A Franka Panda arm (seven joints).
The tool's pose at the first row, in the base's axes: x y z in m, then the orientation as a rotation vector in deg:
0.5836, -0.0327, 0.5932, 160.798, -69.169, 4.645
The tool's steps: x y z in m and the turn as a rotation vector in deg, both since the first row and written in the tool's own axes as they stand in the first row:
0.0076, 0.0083, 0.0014, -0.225, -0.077, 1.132
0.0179, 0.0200, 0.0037, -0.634, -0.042, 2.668
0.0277, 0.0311, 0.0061, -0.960, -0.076, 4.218
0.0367, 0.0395, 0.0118, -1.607, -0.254, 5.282
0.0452, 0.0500, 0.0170, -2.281, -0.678, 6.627
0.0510, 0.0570, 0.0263, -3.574, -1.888, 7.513
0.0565, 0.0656, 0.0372, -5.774, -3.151, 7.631
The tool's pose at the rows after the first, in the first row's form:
0.5828, -0.0440, 0.5929, 159.970, -70.713, 4.471
0.5814, -0.0597, 0.5921, 158.684, -72.730, 4.365
0.5801, -0.0746, 0.5912, 157.460, -74.787, 4.215
0.5803, -0.0874, 0.5867, 156.305, -76.081, 3.635
0.5786, -0.1013, 0.5829, 155.021, -77.789, 2.718
0.5776, -0.1112, 0.5745, 153.765, -78.804, 0.316
0.5753, -0.1221, 0.5646, 152.229, -78.439, -2.717

